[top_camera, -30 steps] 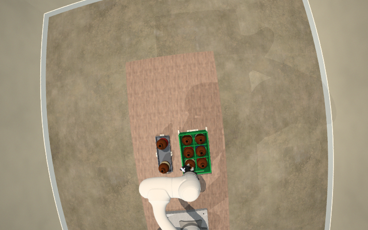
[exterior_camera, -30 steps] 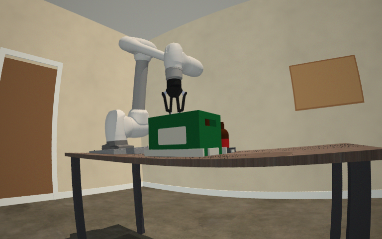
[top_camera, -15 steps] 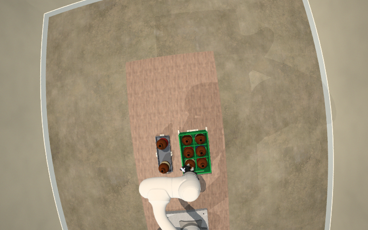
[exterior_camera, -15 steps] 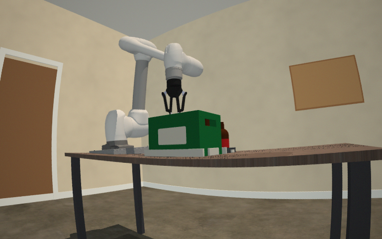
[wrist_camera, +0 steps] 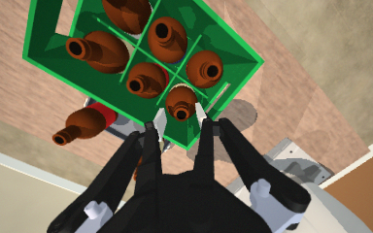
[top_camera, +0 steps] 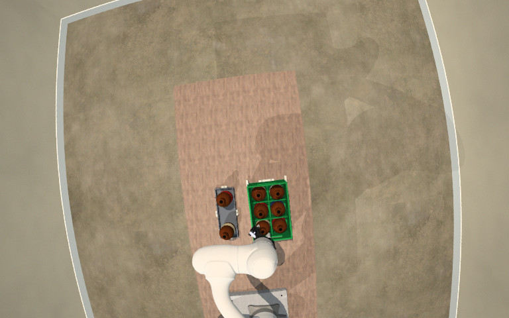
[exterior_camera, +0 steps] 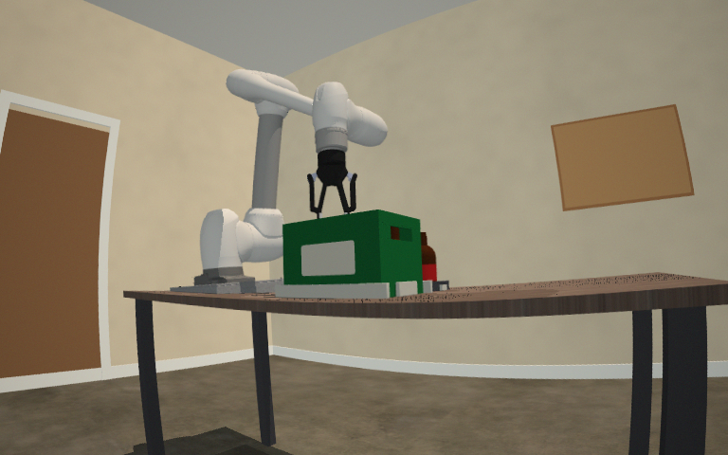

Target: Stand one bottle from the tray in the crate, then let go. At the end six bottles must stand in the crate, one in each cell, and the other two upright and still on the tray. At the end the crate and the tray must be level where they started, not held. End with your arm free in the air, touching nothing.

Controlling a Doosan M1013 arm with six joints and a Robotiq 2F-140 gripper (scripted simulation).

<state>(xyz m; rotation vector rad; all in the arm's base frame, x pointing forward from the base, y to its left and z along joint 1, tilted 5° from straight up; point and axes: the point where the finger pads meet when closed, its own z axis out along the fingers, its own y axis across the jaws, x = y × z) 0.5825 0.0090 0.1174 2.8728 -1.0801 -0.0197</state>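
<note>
My hand is 90 mm short of the green crate, 40 mm to the left of it and 90 mm above it. Also, from my hand: grey tray (60 mm ahead, 190 mm to the left, 160 mm below).
</note>
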